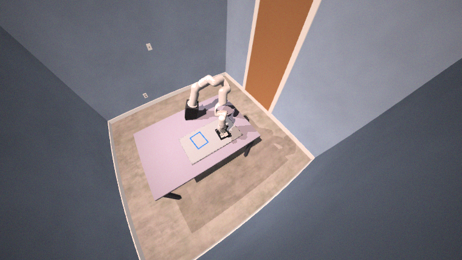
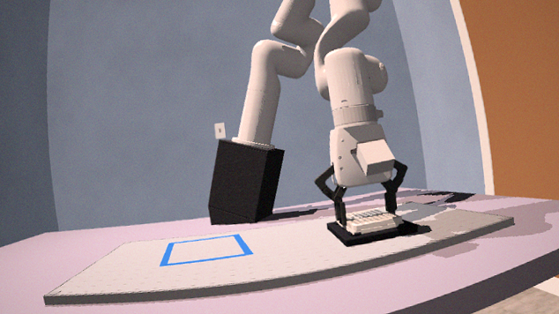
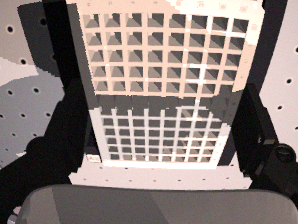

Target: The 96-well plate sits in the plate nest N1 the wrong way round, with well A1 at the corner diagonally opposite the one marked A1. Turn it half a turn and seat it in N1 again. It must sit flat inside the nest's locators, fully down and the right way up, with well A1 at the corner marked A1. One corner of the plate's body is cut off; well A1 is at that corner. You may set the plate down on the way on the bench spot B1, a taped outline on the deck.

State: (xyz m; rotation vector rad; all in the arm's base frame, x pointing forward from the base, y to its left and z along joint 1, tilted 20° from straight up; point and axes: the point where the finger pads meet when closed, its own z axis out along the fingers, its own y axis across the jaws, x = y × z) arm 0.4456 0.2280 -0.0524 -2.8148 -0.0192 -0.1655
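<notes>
Right now the black plate nest N1 is 2 cm below my hand. Round my hand: white 96-well plate 1 cm below.
</notes>
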